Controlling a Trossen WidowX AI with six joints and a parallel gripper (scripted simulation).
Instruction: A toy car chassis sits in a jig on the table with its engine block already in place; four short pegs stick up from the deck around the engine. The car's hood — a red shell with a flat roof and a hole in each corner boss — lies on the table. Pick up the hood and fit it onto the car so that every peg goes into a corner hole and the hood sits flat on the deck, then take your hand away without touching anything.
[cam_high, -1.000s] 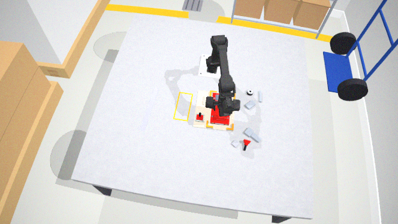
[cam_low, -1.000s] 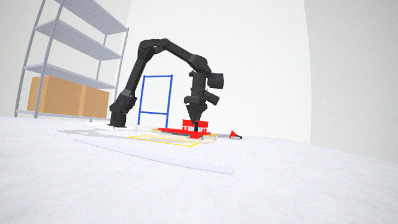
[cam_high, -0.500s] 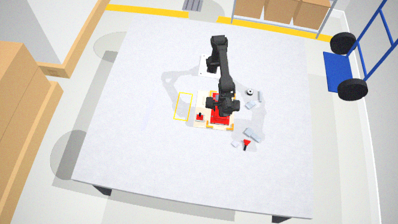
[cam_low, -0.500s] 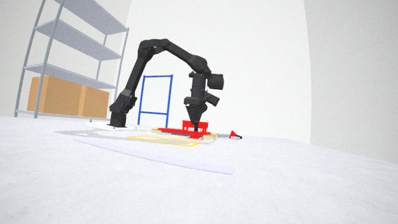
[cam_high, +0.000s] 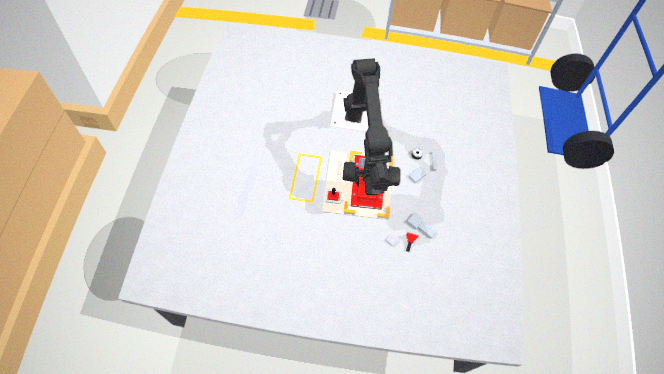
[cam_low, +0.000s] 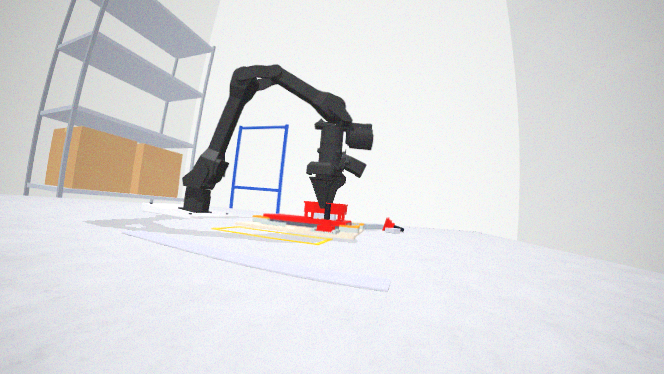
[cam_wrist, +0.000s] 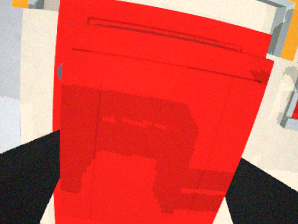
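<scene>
Right now my gripper tip is 10 mm below the red hood. Also, from my gripper tip: long white strip 40 mm ahead, 410 mm to the right, 50 mm below.
</scene>
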